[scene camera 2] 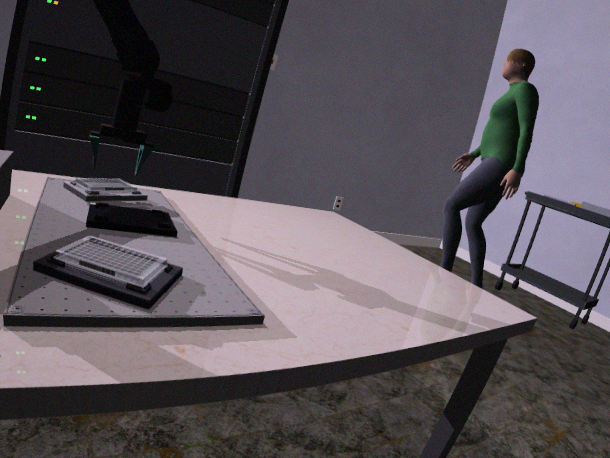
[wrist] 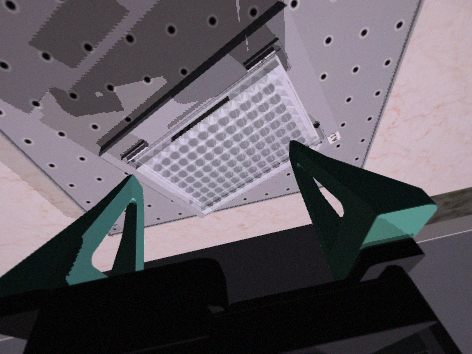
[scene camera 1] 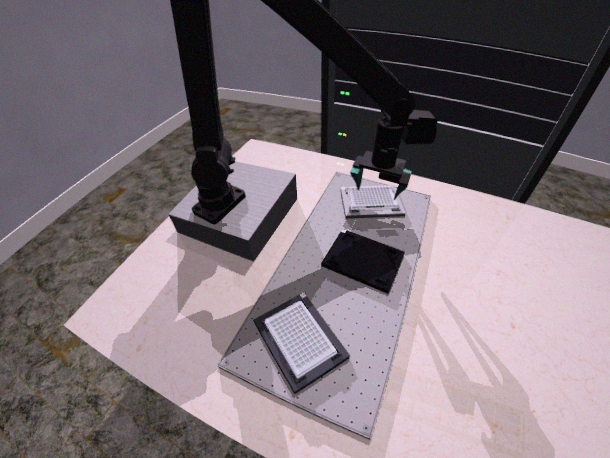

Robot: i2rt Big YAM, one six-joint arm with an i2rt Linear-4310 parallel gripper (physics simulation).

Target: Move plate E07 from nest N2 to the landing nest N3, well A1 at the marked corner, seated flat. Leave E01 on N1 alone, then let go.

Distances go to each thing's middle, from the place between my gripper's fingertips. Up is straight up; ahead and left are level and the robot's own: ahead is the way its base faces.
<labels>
Right now my hand is 5 cm short of the black nest (scene camera 1: 372,263), 17 cm to the left of it and 5 cm above it.
</labels>
